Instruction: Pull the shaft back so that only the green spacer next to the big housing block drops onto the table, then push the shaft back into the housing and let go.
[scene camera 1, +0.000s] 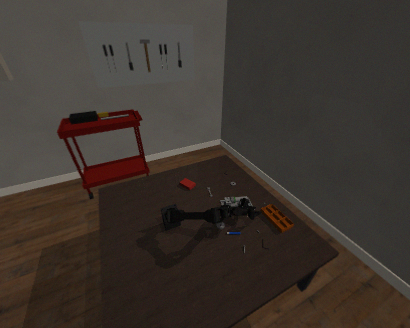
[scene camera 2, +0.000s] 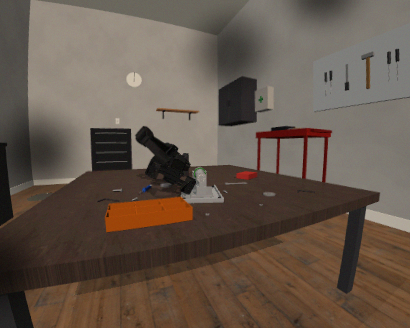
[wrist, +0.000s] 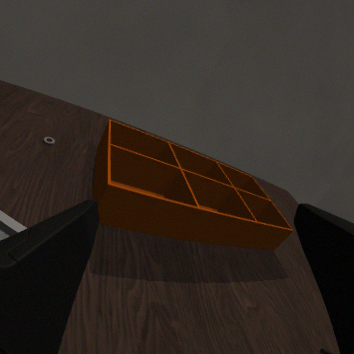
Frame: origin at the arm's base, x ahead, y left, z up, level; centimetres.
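Seen in the pictures: gripper, fingertip midpoint: (scene camera 1: 258, 210) (scene camera 2: 168, 183) (wrist: 202, 213); arm's base at its link origin: (scene camera 1: 169, 214).
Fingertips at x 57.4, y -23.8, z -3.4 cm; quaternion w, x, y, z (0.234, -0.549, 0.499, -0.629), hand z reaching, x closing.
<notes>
Offsets run from my fingertips to a thing's top centre.
The white housing fixture @(dx -12.8, dy +17.3, dz +1.7 cm) (scene camera 1: 226, 202) (scene camera 2: 219, 200) stands on the table, with an upright block (scene camera 2: 201, 184) on its base. Green @(dx -9.7, dy +16.0, dz +3.4 cm) (scene camera 1: 234, 199) (scene camera 2: 200, 169) shows at the assembly; at this size I cannot tell which spacer it is or whether one lies on the table. The shaft cannot be made out. A pale corner of the fixture's base (wrist: 11, 222) shows at the wrist view's left edge. My gripper (scene camera 1: 257, 212) (scene camera 2: 189, 187) (wrist: 202, 213) is open and empty, low beside the fixture; its fingers are wide apart, with the orange bin beyond them in the wrist view.
The orange compartment bin @(dx +10.2, dy -8.2, dz -3.5 cm) (scene camera 1: 287, 229) (scene camera 2: 150, 219) (wrist: 190, 227) stands near the fixture. A red box @(dx -29.3, dy +57.2, dz -4.0 cm) (scene camera 1: 187, 184) (scene camera 2: 246, 175), a wrench @(dx -16.8, dy +39.7, dz -6.2 cm) (scene camera 1: 210, 192) (scene camera 2: 236, 183), a blue-handled tool @(dx -21.5, dy -4.7, dz -5.2 cm) (scene camera 1: 233, 233) (scene camera 2: 146, 189) and a hex key @(dx -10.5, dy -19.4, dz -6.6 cm) (scene camera 1: 263, 245) lie around. A small washer @(dx +14.4, dy +7.2, dz -6.8 cm) (wrist: 45, 140) lies left of the bin.
</notes>
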